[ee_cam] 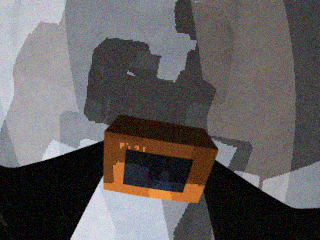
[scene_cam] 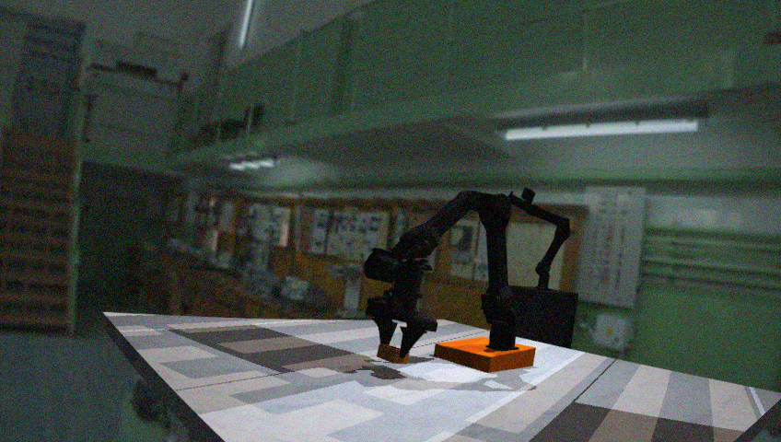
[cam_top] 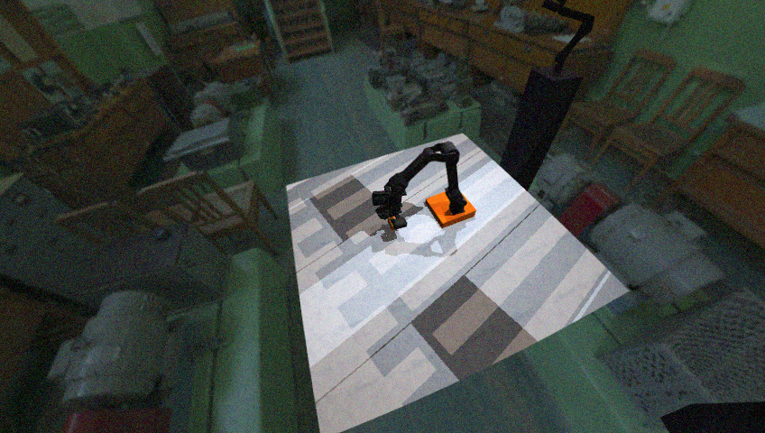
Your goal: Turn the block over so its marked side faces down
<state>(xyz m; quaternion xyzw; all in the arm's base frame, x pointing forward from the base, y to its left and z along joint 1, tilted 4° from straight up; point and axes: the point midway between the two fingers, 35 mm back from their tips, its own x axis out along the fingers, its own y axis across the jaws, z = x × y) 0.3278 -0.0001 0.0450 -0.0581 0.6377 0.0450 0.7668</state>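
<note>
My gripper tip is 10 mm below the orange block.
</note>
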